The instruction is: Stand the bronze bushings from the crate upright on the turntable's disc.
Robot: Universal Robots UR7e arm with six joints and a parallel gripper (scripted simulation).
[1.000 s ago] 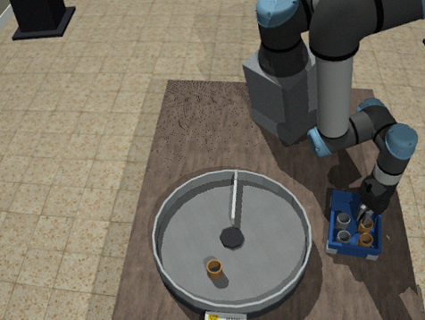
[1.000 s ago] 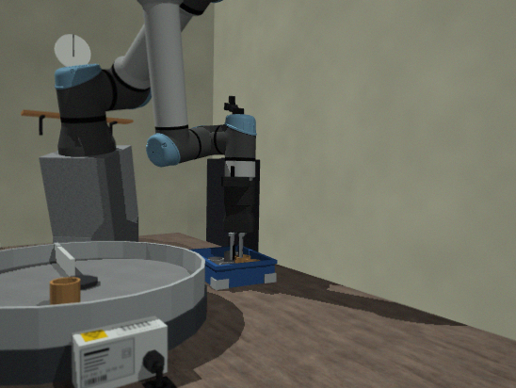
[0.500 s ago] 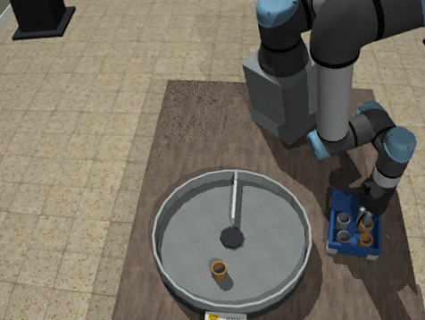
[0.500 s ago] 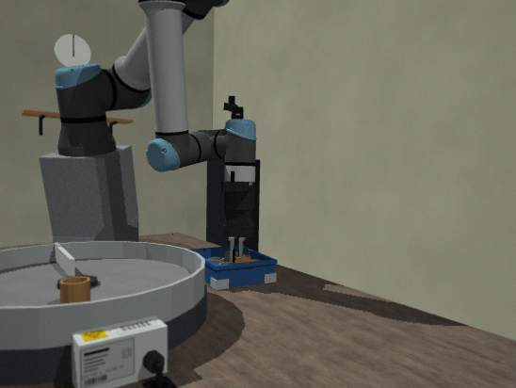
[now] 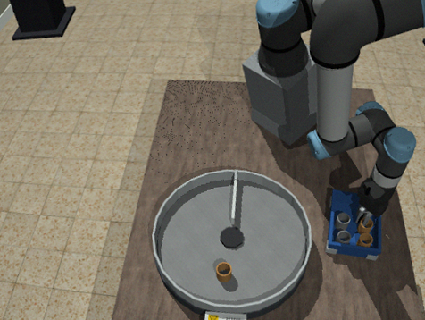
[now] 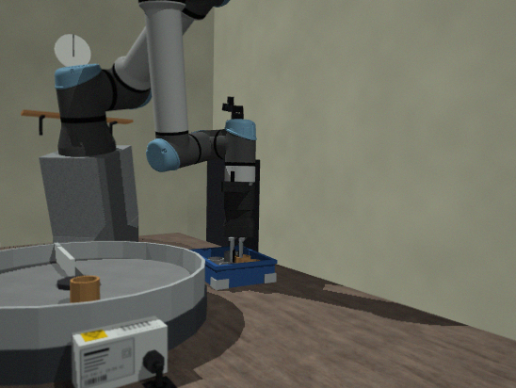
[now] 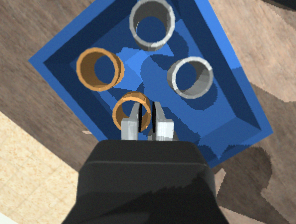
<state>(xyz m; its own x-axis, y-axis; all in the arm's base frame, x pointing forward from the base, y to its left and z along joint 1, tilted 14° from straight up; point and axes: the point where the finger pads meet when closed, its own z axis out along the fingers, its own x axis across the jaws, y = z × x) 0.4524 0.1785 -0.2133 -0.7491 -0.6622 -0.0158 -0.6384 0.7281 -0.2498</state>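
The blue crate lies 2 cm to the right of my hand and 2 cm below it. Also, from my hand: grey turntable disc 38 cm to the right, 6 cm ahead, 1 cm above.
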